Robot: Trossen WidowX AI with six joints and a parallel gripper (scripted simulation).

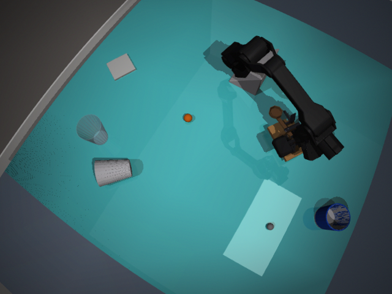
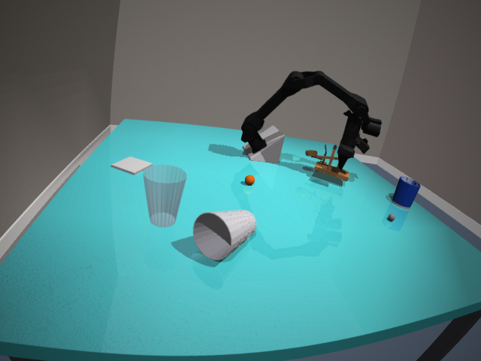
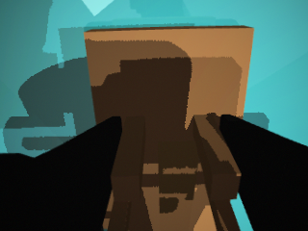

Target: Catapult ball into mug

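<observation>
Now: gripper tip 37 cm to the left of the orange ball, 13 cm short of it and 5 cm above it. From my gripper tip the other things lie so: blue mug (26 cm to the left, 13 cm ahead, 4 cm below); then wooden catapult (6 cm to the right, 5 cm behind, 2 cm above); then small grey ball (27 cm ahead, 10 cm to the left, 5 cm below).
</observation>
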